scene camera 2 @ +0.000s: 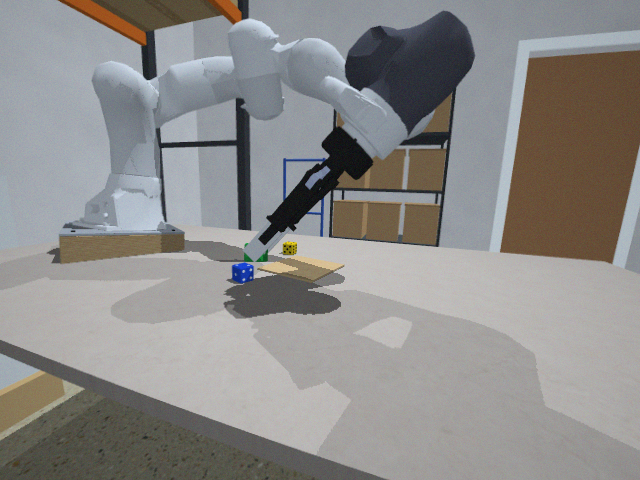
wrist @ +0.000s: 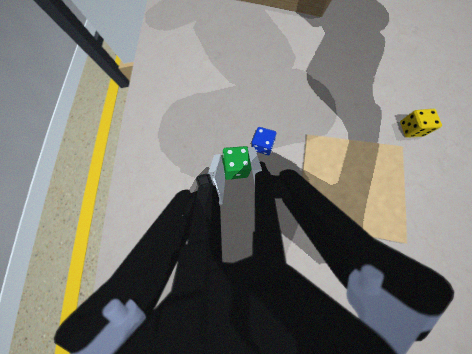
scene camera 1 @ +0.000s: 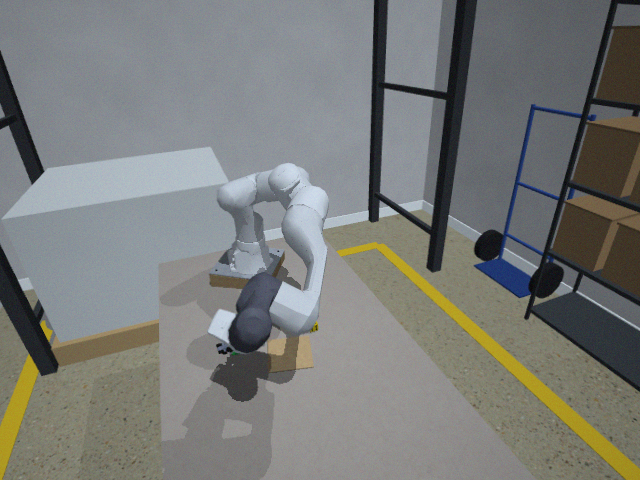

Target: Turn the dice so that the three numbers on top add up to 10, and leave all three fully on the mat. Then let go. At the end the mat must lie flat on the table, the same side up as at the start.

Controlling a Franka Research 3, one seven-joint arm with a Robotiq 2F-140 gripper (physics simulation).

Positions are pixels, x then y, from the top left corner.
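A tan mat appears in the wrist view [365, 180], in scene camera 1 and in scene camera 2. On the mat, [scene camera 1: 286, 354] and [scene camera 2: 301, 267] are the same spot.
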